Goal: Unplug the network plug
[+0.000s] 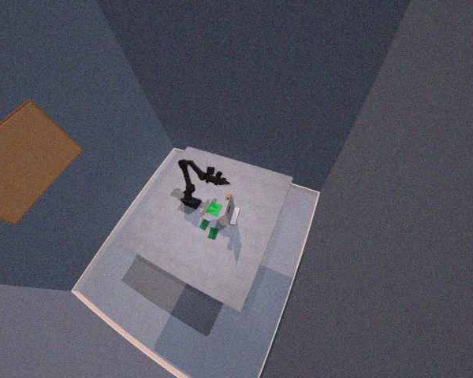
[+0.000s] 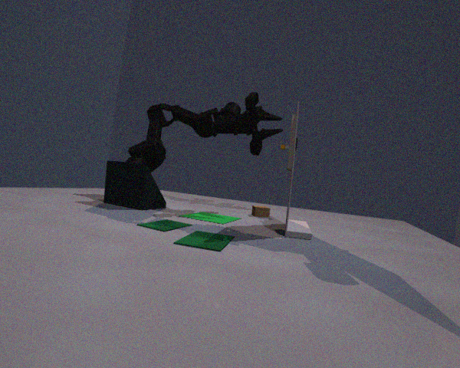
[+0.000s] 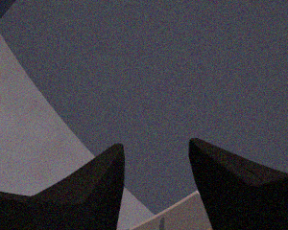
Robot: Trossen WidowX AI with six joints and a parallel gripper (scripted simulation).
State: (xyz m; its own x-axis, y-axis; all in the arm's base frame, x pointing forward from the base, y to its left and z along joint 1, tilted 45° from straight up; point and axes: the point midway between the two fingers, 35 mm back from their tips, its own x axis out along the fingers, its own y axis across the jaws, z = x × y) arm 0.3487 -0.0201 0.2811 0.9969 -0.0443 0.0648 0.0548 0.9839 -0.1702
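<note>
Right now my gripper tip is 170 mm to the left of the network plug, 90 mm above it and 50 mm short of it. From my gripper tip the other things lie so: upright panel 180 mm to the right, 160 mm below, 70 mm ahead.
</note>
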